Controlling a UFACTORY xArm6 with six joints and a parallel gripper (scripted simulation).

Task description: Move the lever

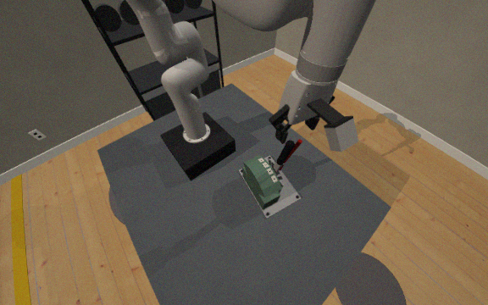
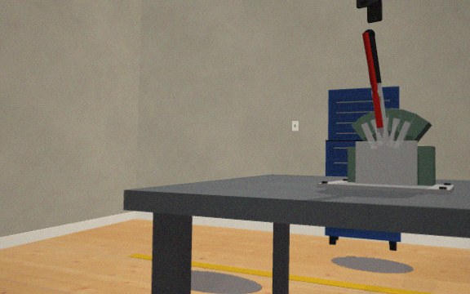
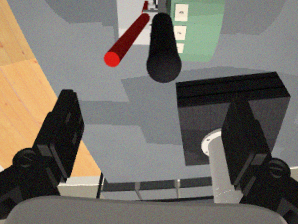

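Right now my hand is 190 mm above the red bar, 20 mm to the right of it and 10 mm past it.
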